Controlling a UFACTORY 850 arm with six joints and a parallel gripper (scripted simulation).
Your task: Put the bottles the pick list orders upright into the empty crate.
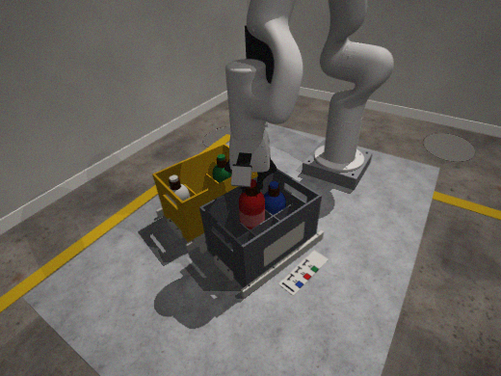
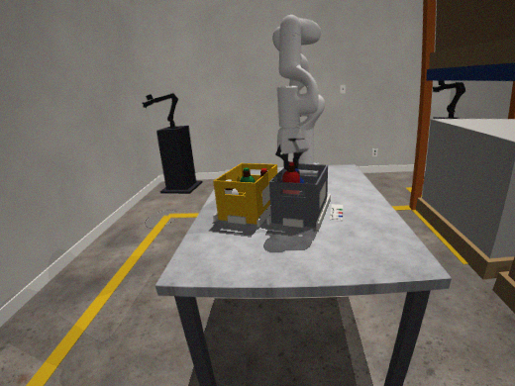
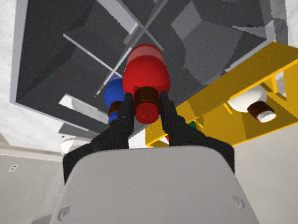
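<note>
Right now my hand is 70 mm above the red bottle. Round my hand: grey crate: 10 mm ahead, 40 mm to the left, 120 mm below; then blue-label bottle: 90 mm behind, 10 mm to the left, 120 mm below; then yellow crate: 10 mm behind, 190 mm to the right, 120 mm below.
</note>
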